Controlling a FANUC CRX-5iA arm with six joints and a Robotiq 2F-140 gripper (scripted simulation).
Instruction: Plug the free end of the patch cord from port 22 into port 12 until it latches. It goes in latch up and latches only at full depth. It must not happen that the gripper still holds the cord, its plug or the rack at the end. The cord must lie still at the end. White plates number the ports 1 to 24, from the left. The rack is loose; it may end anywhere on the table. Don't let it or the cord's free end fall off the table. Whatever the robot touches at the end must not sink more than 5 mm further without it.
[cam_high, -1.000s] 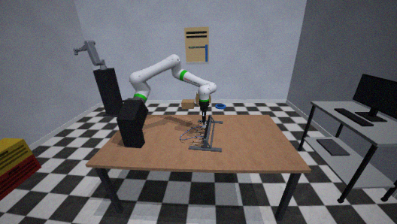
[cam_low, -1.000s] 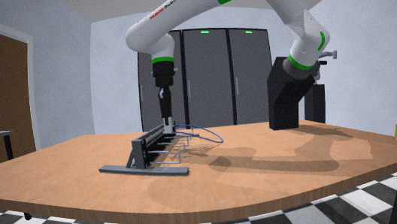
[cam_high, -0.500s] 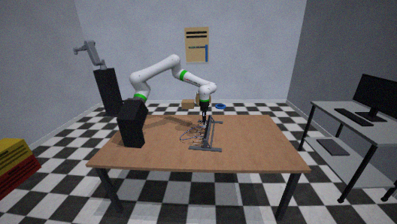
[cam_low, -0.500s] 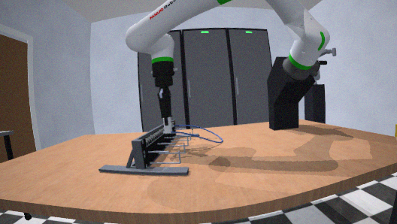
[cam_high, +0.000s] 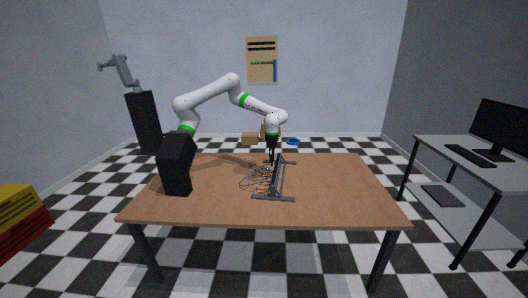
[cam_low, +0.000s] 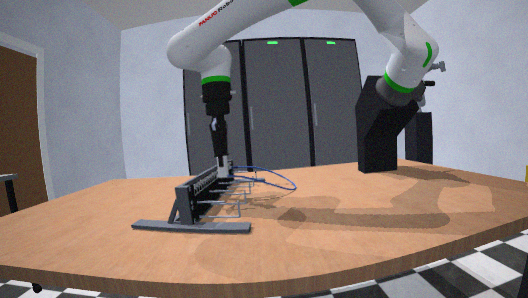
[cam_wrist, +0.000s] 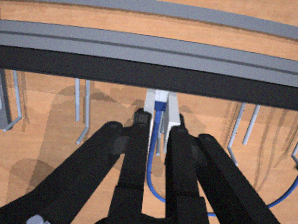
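My hand is 10 mm short of the white plug and 30 mm above it.
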